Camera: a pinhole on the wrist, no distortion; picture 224 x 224 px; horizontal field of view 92.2 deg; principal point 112.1 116.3 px. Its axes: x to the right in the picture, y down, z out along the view. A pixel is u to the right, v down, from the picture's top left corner.
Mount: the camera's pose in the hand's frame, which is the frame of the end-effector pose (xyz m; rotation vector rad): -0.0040 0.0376 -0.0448 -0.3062 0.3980 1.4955
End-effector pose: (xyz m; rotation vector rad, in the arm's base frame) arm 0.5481 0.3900 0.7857 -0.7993 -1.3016 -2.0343
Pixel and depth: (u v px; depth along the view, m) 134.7 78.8 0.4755
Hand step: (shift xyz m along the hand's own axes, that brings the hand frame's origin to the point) 0.1960 0.3245 0.3308
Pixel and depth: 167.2 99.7 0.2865
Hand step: 0.0638 0.2913 0.1463
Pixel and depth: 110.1 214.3 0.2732
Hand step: -0.2336 0.1661 0.2143
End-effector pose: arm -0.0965 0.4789 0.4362 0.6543 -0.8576 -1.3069
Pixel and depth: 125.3 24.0 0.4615
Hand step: 0.4228 0.2664 0.3264
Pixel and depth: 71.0 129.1 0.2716
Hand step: -0.0212 0.0645 0.2459
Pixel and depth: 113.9 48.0 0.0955
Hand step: 0.0628 0.0771 0.0374
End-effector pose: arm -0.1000 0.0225 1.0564 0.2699 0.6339 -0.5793
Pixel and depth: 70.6 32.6 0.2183
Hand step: 0.1771 0.0473 0.1801
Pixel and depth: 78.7 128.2 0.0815
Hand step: -0.0083 0.0509 0.0399
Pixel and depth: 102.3 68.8 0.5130
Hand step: 0.2544 0.2058 0.4257
